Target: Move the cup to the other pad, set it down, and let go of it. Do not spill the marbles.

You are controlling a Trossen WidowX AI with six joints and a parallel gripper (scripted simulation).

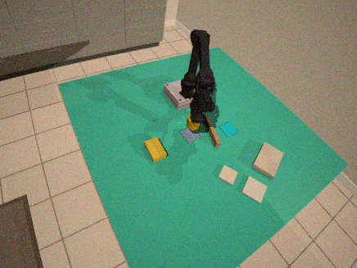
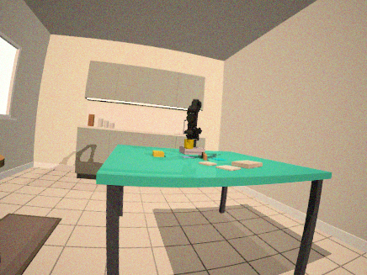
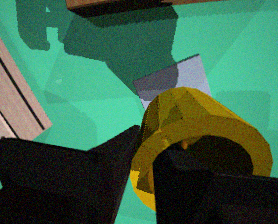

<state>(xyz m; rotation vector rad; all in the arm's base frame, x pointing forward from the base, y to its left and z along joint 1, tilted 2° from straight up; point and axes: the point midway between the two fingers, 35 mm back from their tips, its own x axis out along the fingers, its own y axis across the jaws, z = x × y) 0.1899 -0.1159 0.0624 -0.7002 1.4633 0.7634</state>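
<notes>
My gripper tip is now 200 mm to the right of the cyan pad, 120 mm short of it and 100 mm above it. The rest, counted from my gripper tip: wooden bar (90 mm to the left, 90 mm below, 80 mm ahead); yellow cup (20 mm to the right, 20 mm ahead); pale blue pad (100 mm below, 30 mm ahead, 20 mm to the right).
</notes>
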